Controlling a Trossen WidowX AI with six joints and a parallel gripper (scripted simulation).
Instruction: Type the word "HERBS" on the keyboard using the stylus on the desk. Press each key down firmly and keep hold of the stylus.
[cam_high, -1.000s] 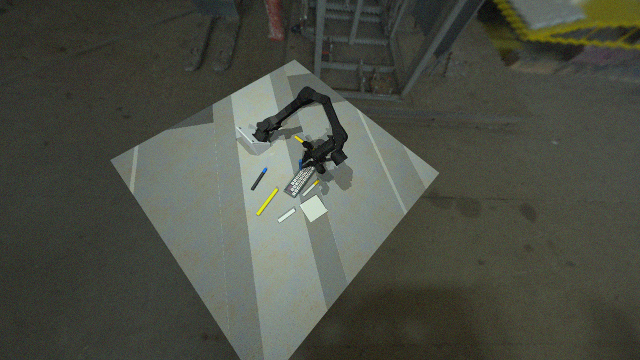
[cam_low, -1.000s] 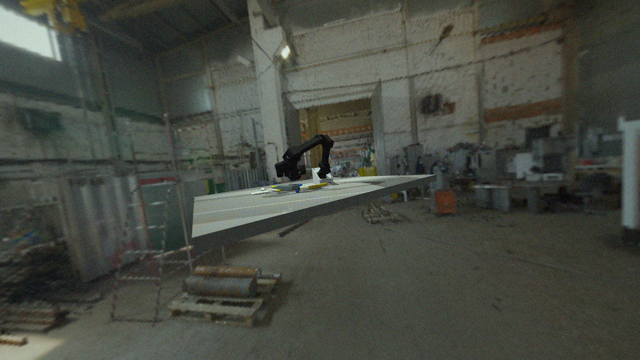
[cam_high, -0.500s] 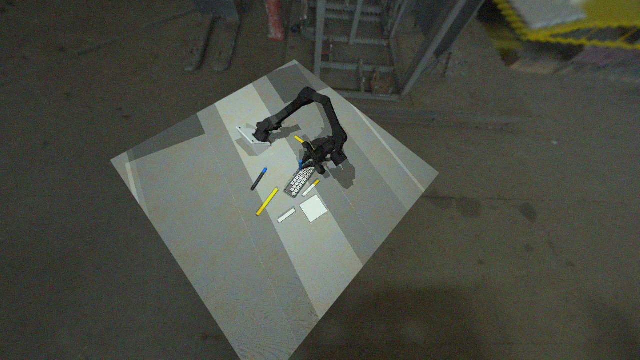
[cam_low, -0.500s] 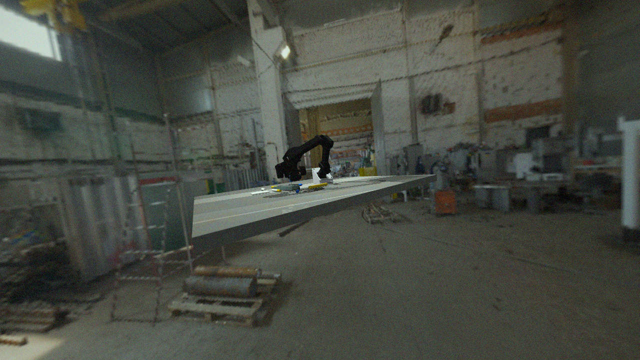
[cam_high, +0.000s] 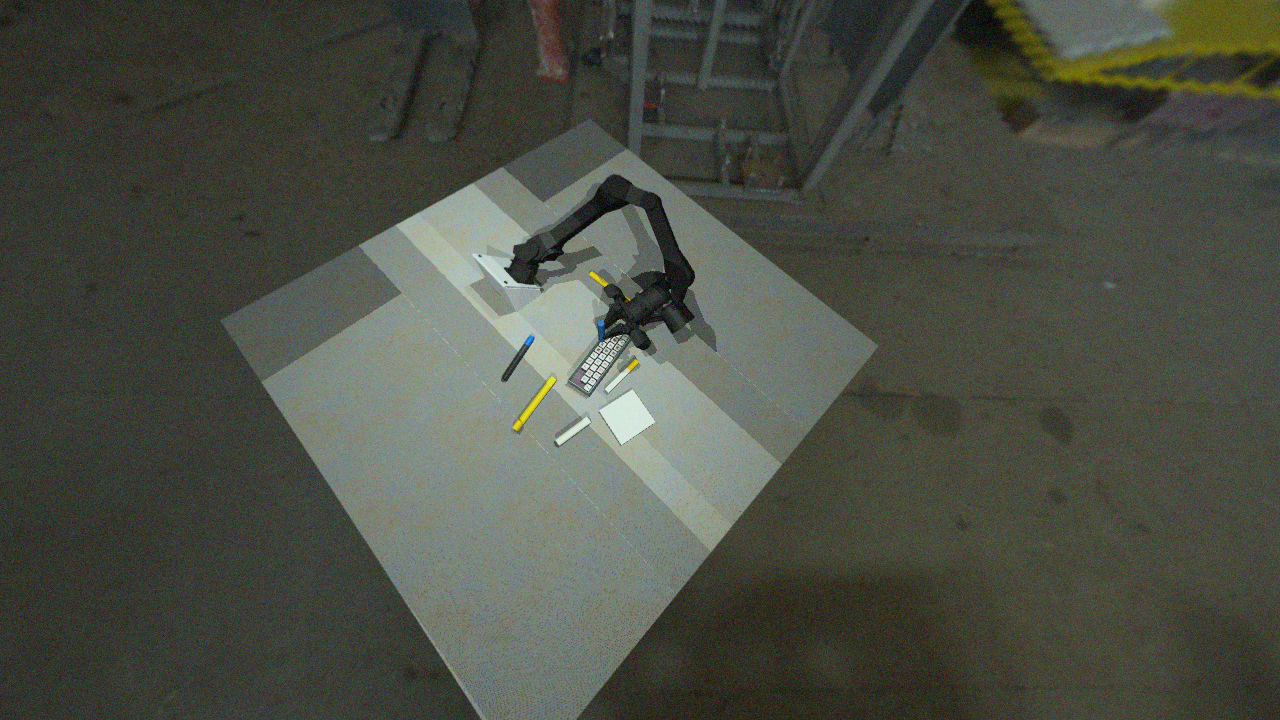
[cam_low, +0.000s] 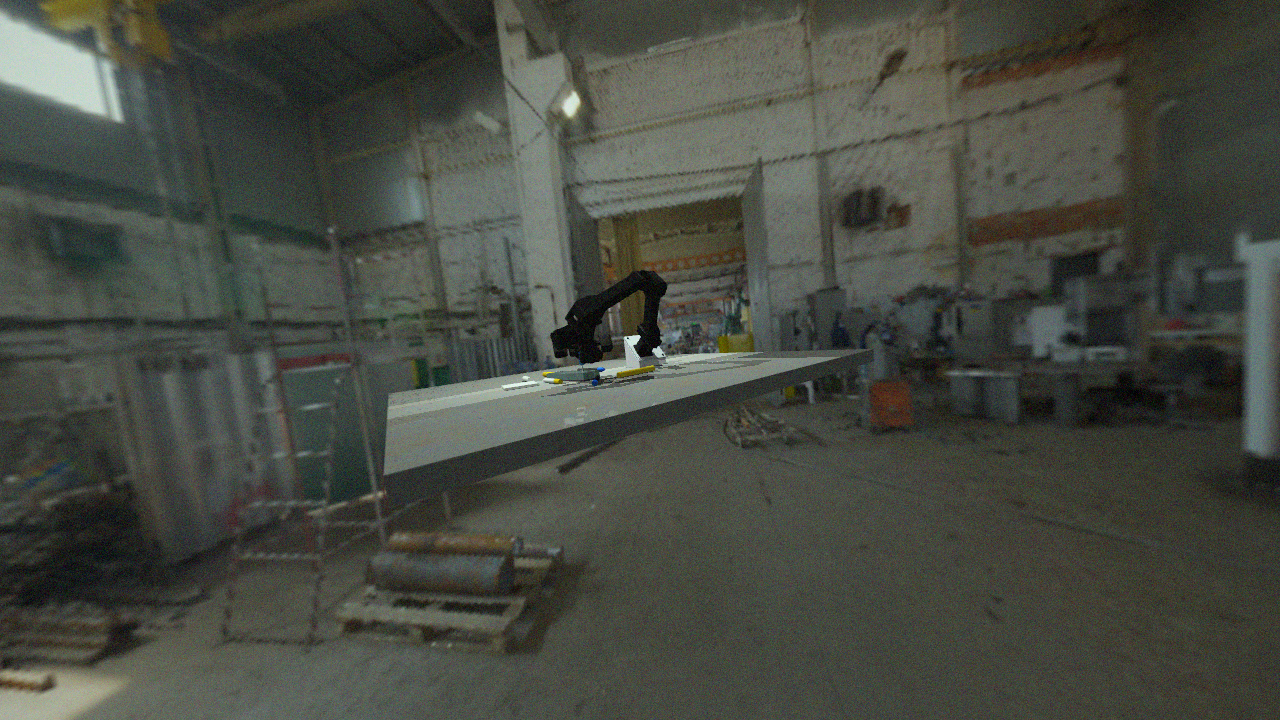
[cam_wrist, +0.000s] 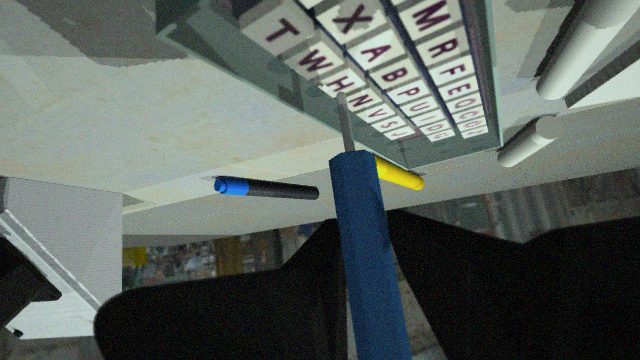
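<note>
Right now the blue stylus is 1 cm below my gripper tip. Round my gripper tip: thin grey tip 5 cm below; then pale paper sheet 20 cm ahead, 8 cm to the right, 7 cm below; then white-and-yellow pen 10 cm ahead, 1 cm to the right, 7 cm below.
</note>
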